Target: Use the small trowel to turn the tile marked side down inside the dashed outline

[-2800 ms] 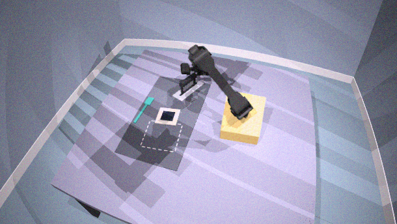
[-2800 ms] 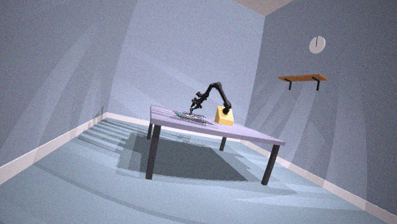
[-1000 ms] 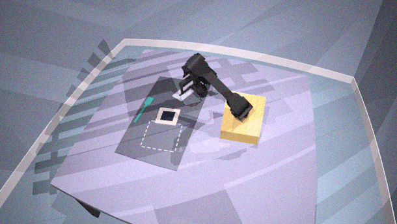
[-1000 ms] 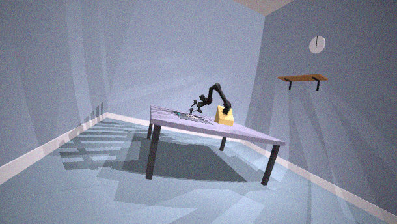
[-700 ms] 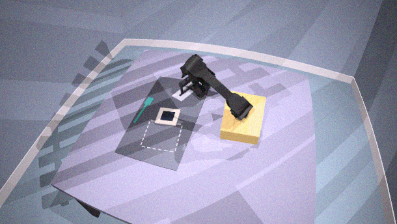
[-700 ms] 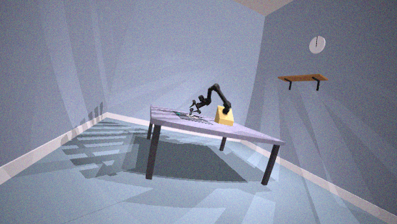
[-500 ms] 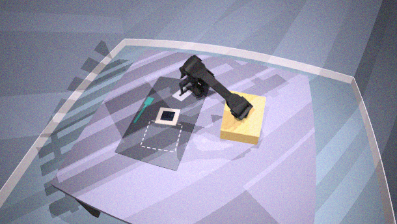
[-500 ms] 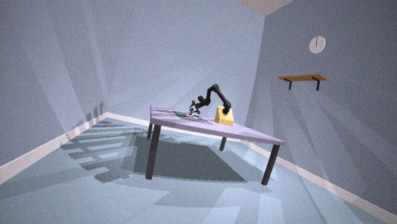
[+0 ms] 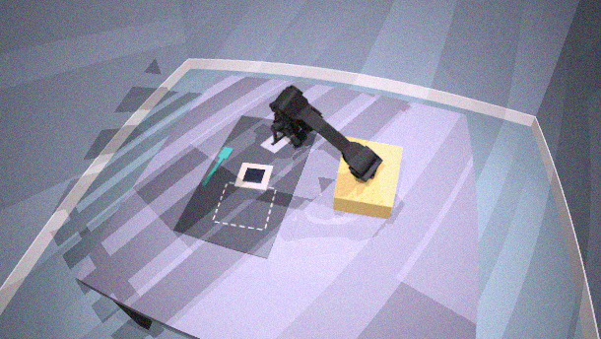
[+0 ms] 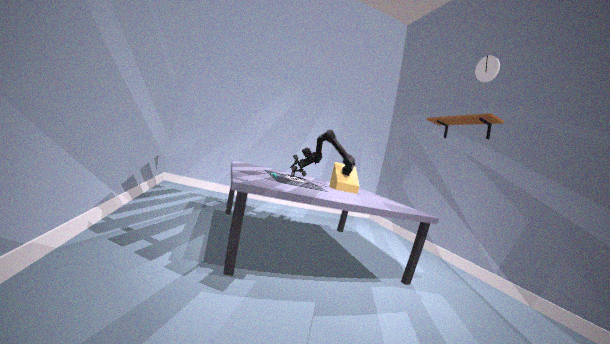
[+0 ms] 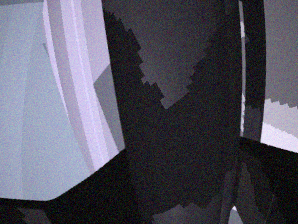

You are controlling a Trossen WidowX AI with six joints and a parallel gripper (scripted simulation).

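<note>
My gripper tip is 20 mm past the tile, 230 mm to the right of it and 40 mm above it. Round my gripper tip: teal trowel: 140 mm ahead, 220 mm to the left, 40 mm below; then grey mat: 220 mm to the left, 70 mm below.
</note>
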